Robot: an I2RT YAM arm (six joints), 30 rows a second.
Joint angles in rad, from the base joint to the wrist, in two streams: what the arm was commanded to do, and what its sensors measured. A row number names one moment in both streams.
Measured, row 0: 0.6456 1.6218 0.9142 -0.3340 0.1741 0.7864
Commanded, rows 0 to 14: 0.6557 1.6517 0.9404 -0.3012 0.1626 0.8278; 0.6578 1.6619 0.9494 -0.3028 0.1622 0.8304; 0.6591 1.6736 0.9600 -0.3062 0.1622 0.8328; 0.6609 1.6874 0.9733 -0.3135 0.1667 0.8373; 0.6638 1.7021 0.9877 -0.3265 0.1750 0.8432; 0.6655 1.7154 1.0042 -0.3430 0.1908 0.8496; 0.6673 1.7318 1.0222 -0.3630 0.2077 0.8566; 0.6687 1.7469 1.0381 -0.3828 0.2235 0.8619; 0.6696 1.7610 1.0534 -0.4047 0.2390 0.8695; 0.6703 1.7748 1.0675 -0.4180 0.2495 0.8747; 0.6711 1.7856 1.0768 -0.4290 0.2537 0.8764; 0.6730 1.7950 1.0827 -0.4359 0.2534 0.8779; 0.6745 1.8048 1.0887 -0.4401 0.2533 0.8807; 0.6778 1.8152 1.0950 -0.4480 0.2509 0.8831; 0.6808 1.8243 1.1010 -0.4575 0.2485 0.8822
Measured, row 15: 0.6746 1.8053 1.0859 -0.4141 0.2279 0.8600
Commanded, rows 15 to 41: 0.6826 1.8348 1.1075 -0.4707 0.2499 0.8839; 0.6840 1.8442 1.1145 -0.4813 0.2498 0.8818; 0.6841 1.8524 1.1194 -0.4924 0.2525 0.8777; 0.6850 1.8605 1.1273 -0.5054 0.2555 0.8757; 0.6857 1.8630 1.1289 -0.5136 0.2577 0.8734; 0.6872 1.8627 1.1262 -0.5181 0.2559 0.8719; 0.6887 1.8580 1.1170 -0.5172 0.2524 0.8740; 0.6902 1.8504 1.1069 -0.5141 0.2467 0.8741; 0.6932 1.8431 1.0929 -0.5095 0.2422 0.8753; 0.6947 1.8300 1.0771 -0.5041 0.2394 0.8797; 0.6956 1.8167 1.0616 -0.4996 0.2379 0.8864; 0.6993 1.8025 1.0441 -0.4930 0.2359 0.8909; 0.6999 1.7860 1.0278 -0.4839 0.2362 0.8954; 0.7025 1.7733 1.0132 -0.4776 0.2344 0.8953; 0.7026 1.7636 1.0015 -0.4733 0.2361 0.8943; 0.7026 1.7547 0.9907 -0.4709 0.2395 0.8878; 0.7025 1.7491 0.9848 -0.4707 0.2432 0.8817; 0.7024 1.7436 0.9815 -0.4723 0.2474 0.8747; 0.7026 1.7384 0.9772 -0.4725 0.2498 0.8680; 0.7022 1.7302 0.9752 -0.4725 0.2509 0.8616; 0.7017 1.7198 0.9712 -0.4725 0.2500 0.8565; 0.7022 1.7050 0.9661 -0.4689 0.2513 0.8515; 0.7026 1.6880 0.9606 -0.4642 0.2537 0.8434; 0.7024 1.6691 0.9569 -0.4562 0.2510 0.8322; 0.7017 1.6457 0.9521 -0.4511 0.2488 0.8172; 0.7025 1.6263 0.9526 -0.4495 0.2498 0.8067; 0.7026 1.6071 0.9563 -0.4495 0.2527 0.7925
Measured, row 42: 0.7010 1.6470 0.9527 -0.4644 0.2520 0.8314
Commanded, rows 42 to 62: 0.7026 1.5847 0.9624 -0.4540 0.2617 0.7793; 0.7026 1.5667 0.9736 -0.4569 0.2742 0.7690; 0.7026 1.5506 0.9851 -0.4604 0.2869 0.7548; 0.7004 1.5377 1.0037 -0.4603 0.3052 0.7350; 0.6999 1.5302 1.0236 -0.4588 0.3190 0.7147; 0.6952 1.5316 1.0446 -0.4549 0.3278 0.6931; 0.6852 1.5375 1.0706 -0.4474 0.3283 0.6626; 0.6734 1.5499 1.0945 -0.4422 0.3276 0.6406; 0.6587 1.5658 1.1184 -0.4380 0.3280 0.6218; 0.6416 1.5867 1.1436 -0.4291 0.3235 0.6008; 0.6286 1.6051 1.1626 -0.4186 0.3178 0.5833; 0.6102 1.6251 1.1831 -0.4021 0.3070 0.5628; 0.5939 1.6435 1.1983 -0.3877 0.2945 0.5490; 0.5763 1.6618 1.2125 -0.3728 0.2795 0.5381; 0.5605 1.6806 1.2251 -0.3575 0.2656 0.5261; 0.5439 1.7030 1.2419 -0.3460 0.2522 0.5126; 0.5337 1.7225 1.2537 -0.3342 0.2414 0.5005; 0.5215 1.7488 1.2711 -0.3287 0.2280 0.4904; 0.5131 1.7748 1.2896 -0.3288 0.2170 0.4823; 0.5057 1.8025 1.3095 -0.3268 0.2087 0.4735; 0.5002 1.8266 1.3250 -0.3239 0.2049 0.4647
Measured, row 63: 0.5083 1.7859 1.2926 -0.3710 0.2462 0.5167
